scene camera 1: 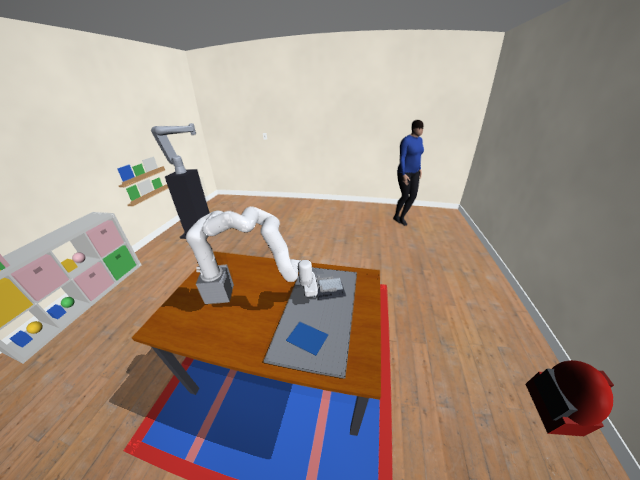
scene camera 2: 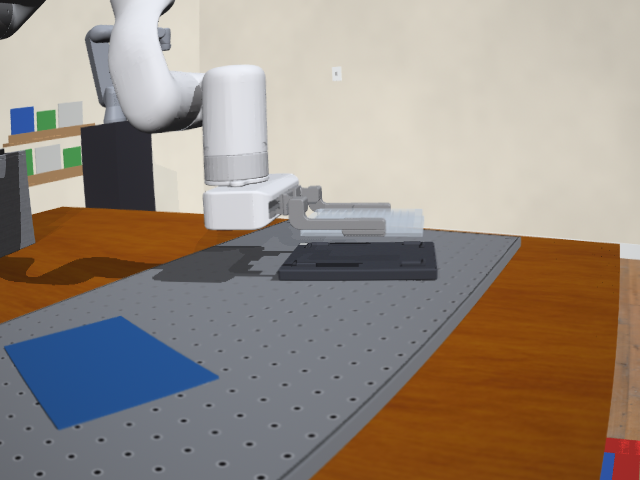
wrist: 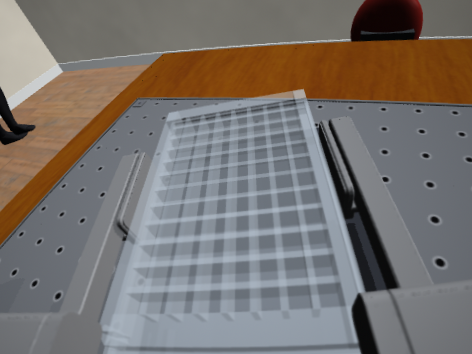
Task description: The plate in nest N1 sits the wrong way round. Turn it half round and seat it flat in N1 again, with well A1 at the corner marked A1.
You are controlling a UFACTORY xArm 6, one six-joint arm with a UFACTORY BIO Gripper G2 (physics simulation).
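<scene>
The clear plate [scene camera 1: 331,284] [scene camera 2: 405,223] [wrist: 245,210] is held roughly level above the dark nest [scene camera 1: 338,296] [scene camera 2: 356,274] [wrist: 367,255]. In the scene camera 2 view a gap shows between the plate's underside and the nest. My gripper [scene camera 1: 329,285] [scene camera 2: 387,215] [wrist: 239,137] reaches in from the side and is shut on the plate, with one long finger along each long side. The wells' grid shows in the wrist view. No A1 or N1 marking can be read, so I cannot tell which corner is well A1. The plate and fingers hide much of the nest in the wrist view.
A blue square sheet [scene camera 1: 307,338] [scene camera 2: 108,369] lies on the grey perforated board [scene camera 1: 330,356] [scene camera 2: 310,372] [wrist: 420,200], on the wooden table [scene camera 1: 232,330] [scene camera 2: 491,387] [wrist: 240,70]. A person [scene camera 1: 411,155] stands beyond the table. A second arm [scene camera 1: 168,147] stands on a black pedestal [scene camera 1: 188,198].
</scene>
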